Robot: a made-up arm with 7 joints.
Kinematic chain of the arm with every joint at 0, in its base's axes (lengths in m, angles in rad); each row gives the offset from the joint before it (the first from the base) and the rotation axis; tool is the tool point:
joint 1: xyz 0 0 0.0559 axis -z
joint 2: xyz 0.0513 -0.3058 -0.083 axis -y
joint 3: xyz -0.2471 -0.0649 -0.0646 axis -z
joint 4: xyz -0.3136 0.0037 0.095 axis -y
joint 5: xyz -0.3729 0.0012 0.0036 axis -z
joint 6: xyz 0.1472 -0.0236 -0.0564 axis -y
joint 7: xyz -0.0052 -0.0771 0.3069 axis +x
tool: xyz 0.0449 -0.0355 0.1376
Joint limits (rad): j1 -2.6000..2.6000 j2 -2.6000..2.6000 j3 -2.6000..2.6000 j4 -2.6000..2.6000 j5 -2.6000..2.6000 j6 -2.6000..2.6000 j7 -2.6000..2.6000
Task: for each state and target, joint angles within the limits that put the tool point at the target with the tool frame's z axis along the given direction. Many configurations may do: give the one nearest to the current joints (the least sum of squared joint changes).
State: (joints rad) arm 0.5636 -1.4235 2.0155 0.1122 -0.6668 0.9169 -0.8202
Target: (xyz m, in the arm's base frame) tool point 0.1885 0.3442 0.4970 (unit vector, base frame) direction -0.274 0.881 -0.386
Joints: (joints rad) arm 0.4082 -1.9400 1.3517 0.7290 -0.6602 1.0977 -1.4451
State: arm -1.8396 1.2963 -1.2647 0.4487 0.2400 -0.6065 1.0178
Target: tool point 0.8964 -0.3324 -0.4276 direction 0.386 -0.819 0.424
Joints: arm -1.4198 1.6484 -0.9754 0.4151 -0.0355 -0.1785 0.7567
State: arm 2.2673 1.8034 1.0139 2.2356 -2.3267 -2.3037 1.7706
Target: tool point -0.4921 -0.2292 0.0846 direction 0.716 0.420 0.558
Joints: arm 1.9731 1.5415 1.4216 1.8729 -2.4671 -2.2626 1.8686
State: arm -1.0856 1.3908 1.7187 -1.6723 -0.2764 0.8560 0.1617
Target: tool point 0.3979 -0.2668 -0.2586 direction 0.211 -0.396 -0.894
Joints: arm -1.8818 0.9782 2.2492 -1.8515 -0.6158 0.5919 0.5845
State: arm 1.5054 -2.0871 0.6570 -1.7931 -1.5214 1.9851 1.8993
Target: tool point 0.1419 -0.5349 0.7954 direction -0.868 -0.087 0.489
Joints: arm 0.7586 -1.8425 0.4493 -1.2824 -0.9025 2.4172 1.3098
